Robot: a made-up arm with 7 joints. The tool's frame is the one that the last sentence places.
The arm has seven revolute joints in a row. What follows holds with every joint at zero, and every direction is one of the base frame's. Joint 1 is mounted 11.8 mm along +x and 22.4 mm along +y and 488 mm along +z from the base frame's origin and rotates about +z. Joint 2 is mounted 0.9 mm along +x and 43.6 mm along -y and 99.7 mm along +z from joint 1 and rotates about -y. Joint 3 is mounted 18.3 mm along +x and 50.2 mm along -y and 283.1 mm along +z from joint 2 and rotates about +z. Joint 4 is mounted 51 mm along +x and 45.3 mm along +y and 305.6 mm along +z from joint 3 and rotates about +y. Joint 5 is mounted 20.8 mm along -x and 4.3 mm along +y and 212.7 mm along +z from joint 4 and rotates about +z. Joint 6 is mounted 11.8 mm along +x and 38.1 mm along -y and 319.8 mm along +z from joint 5 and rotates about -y. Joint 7 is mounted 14.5 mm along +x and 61.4 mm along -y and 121.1 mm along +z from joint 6 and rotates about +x. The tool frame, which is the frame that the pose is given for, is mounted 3.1 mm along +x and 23.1 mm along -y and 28.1 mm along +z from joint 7; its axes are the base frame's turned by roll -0.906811, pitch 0.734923 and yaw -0.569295 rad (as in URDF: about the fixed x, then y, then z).
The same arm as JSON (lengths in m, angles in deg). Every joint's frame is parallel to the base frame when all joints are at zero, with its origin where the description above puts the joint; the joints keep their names.
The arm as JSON. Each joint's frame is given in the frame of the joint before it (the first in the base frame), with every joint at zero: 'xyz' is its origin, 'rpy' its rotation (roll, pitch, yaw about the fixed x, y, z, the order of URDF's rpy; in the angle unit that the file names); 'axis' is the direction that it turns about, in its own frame. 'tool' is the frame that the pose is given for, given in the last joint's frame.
{"units": {"length": "m", "angle": "deg"}, "joints": [{"name": "joint 1", "type": "revolute", "origin": {"xyz": [0.0118, 0.0224, 0.488], "rpy": [0.0, 0.0, 0.0]}, "axis": "+z"}, {"name": "joint 2", "type": "revolute", "origin": {"xyz": [0.0009, -0.0436, 0.0997], "rpy": [0.0, 0.0, 0.0]}, "axis": "-y"}, {"name": "joint 3", "type": "revolute", "origin": {"xyz": [0.0183, -0.0502, 0.2831], "rpy": [0.0, 0.0, 0.0]}, "axis": "+z"}, {"name": "joint 4", "type": "revolute", "origin": {"xyz": [0.051, 0.0453, 0.3056], "rpy": [0.0, 0.0, 0.0]}, "axis": "+y"}, {"name": "joint 5", "type": "revolute", "origin": {"xyz": [-0.0208, 0.0043, 0.2127], "rpy": [0.0, 0.0, 0.0]}, "axis": "+z"}, {"name": "joint 6", "type": "revolute", "origin": {"xyz": [0.0118, -0.0381, 0.3198], "rpy": [0.0, 0.0, 0.0]}, "axis": "-y"}, {"name": "joint 7", "type": "revolute", "origin": {"xyz": [0.0145, -0.0614, 0.1211], "rpy": [0.0, 0.0, 0.0]}, "axis": "+x"}], "tool": {"origin": {"xyz": [0.0031, -0.0231, 0.0281], "rpy": [-51.96, 42.11, -32.62]}}}
